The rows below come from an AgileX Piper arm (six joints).
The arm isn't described. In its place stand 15 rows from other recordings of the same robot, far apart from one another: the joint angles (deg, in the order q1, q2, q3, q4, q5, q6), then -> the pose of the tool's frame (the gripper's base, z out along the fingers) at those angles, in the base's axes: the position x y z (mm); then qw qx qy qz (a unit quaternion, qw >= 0).
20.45, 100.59, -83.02, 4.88, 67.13, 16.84 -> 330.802 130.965 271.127 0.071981 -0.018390 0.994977 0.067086
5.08, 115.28, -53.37, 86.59, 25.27, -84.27 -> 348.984 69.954 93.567 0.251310 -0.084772 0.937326 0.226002
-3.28, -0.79, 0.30, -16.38, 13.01, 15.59 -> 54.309 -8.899 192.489 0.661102 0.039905 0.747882 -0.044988
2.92, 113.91, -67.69, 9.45, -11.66, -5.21 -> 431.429 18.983 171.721 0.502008 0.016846 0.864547 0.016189
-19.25, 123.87, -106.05, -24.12, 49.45, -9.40 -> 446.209 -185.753 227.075 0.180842 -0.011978 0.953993 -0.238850
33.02, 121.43, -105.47, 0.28, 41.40, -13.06 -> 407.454 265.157 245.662 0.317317 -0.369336 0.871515 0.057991
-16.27, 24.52, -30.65, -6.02, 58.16, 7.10 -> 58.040 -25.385 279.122 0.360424 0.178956 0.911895 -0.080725
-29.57, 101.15, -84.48, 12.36, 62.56, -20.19 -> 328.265 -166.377 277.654 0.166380 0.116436 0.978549 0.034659
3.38, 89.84, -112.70, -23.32, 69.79, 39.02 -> 315.133 -15.253 487.465 0.444791 0.286560 0.847425 -0.043769
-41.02, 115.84, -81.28, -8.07, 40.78, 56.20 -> 309.666 -280.438 170.554 0.175962 0.707858 0.683364 -0.031414
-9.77, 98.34, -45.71, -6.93, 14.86, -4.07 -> 301.616 -54.793 145.763 0.232090 -0.004784 0.970992 -0.057324
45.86, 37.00, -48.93, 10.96, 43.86, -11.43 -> 69.385 88.714 377.711 0.469930 -0.385592 0.756143 0.242348
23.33, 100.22, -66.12, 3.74, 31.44, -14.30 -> 331.813 146.479 212.168 0.251457 -0.290359 0.922264 0.043469
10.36, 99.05, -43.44, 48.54, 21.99, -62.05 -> 285.369 78.128 136.430 0.215525 -0.247057 0.935922 0.128696
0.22, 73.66, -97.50, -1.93, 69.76, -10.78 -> 235.405 -1.972 485.490 0.411934 -0.085921 0.905489 -0.054935
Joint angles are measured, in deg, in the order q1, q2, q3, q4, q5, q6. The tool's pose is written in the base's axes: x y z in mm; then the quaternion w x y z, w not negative. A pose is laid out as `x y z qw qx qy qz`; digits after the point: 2 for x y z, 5 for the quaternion.
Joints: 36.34, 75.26, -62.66, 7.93, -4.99, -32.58
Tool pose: 248.62 181.54 390.32 0.68735 -0.36365 0.62528 0.06582
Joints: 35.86, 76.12, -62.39, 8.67, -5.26, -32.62
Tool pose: 253.39 181.60 384.47 0.68180 -0.35933 0.63380 0.06584
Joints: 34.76, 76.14, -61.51, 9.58, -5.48, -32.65
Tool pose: 256.72 176.40 379.43 0.67759 -0.34977 0.64384 0.06325
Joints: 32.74, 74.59, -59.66, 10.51, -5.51, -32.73
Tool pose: 256.29 162.89 376.75 0.67643 -0.33387 0.65413 0.05553
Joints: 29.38, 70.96, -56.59, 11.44, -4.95, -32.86
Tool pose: 250.03 138.98 376.23 0.67745 -0.31001 0.66581 0.04059
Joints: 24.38, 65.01, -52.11, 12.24, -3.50, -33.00
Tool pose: 235.30 105.34 375.46 0.67871 -0.27787 0.67961 0.01656
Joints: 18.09, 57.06, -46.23, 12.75, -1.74, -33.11
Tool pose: 210.55 68.14 370.82 0.68094 -0.23896 0.69207 -0.01598
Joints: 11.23, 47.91, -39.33, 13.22, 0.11, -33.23
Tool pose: 178.32 35.45 358.86 0.68198 -0.19657 0.70253 -0.05219
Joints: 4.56, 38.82, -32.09, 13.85, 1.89, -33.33
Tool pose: 145.78 12.35 338.84 0.67931 -0.15446 0.71222 -0.08609
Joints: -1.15, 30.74, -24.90, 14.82, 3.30, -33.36
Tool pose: 118.83 -1.05 312.43 0.67262 -0.11570 0.72235 -0.11140
